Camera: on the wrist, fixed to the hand. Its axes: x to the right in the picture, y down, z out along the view.
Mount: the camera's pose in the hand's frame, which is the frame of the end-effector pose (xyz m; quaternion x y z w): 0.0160 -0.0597 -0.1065 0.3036 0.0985 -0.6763 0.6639
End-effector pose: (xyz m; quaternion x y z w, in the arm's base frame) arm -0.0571 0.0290 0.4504 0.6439 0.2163 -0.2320 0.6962
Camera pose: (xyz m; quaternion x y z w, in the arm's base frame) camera -0.0805 0.1307 0.3850 0.5154 0.5772 -0.6271 0.0885
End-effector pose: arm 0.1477 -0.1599 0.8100 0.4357 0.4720 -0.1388 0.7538
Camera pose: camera 0.0560 -0.1075 0.7467 0.2126 0.6401 -0.7023 0.2278
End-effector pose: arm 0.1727 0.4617 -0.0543 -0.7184 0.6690 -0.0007 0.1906
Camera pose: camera 0.2045 0.4192 0.0568 -0.8715 -0.0231 -0.4032 0.2783
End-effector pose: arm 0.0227 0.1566 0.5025 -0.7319 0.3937 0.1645 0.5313
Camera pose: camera 0.0588 0.0610 0.5713 -0.6071 -0.1313 -0.4417 0.6474
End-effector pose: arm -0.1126 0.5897 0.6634 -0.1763 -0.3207 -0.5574 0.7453
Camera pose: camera -0.1362 0.4933 0.5906 0.3810 -0.4279 -0.7941 0.2029
